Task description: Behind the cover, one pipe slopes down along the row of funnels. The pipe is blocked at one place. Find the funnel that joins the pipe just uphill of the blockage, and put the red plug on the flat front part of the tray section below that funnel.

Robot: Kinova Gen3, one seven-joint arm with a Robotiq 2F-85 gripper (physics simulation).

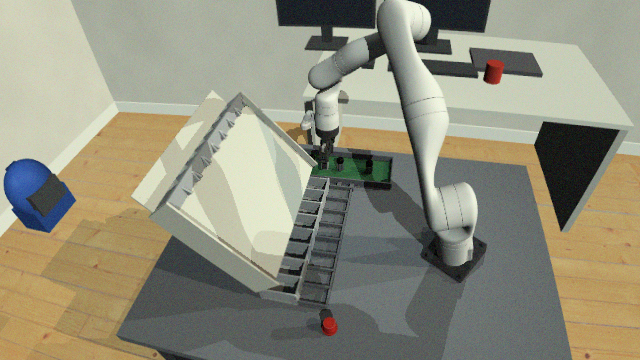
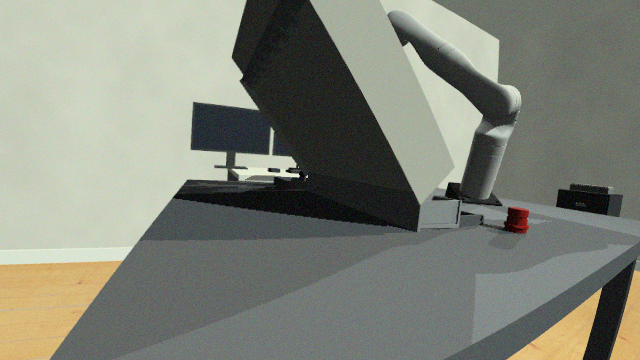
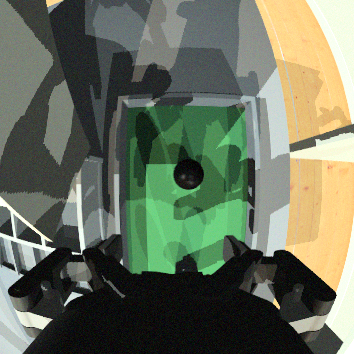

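Pixels of known places: gripper, fingertip midpoint: (image 1: 327,160) (image 3: 172,246); arm's base at its link origin: (image 1: 453,250) (image 2: 474,192).
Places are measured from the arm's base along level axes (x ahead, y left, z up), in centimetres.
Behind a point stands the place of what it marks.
The red plug (image 1: 329,326) @(x 30.1, y 26.9, z 0.9 cm) (image 2: 516,220) @(x 31.8, y 26.4, z -0.9 cm) stands upright on the table, off the near end of the sectioned tray (image 1: 280,296) @(x 43.8, y 20.4, z 0.0 cm) (image 2: 440,214) @(x 44.3, y 20.4, z -0.6 cm). The tray's sections run in a row with a flat front part on the robot's side. A large pale slanted housing (image 1: 270,200) @(x 50.2, y -0.2, z 12.8 cm) (image 2: 405,105) @(x 54.4, y 20.9, z 14.3 cm) leans over the tray, and a row of grey funnels (image 1: 214,146) @(x 62.6, y -1.2, z 29.4 cm) shows along its upper edge. The pipe and its blockage do not show. My gripper (image 1: 325,156) @(x 40.3, y -30.7, z 1.8 cm) (image 3: 172,246) @(x 40.3, y -30.7, z 1.8 cm) is open over the green-floored tray, far from the plug. A small dark thing (image 3: 186,262) @(x 37.4, y -31.9, z -1.0 cm) shows low between the fingers, not gripped.
The green-floored tray (image 1: 355,173) @(x 30.8, y -30.3, z -2.7 cm) (image 3: 170,220) @(x 41.5, y -30.3, z -2.7 cm) holds a black ball-topped piece (image 1: 340,162) (image 3: 188,174) and another dark piece (image 1: 369,166) @(x 26.1, y -30.3, z 1.1 cm). A pale panel (image 1: 172,150) @(x 71.7, y 3.2, z 31.0 cm) stands behind the housing. A white desk (image 1: 565,92) with monitors and a red cup (image 1: 494,72) stands behind the table.
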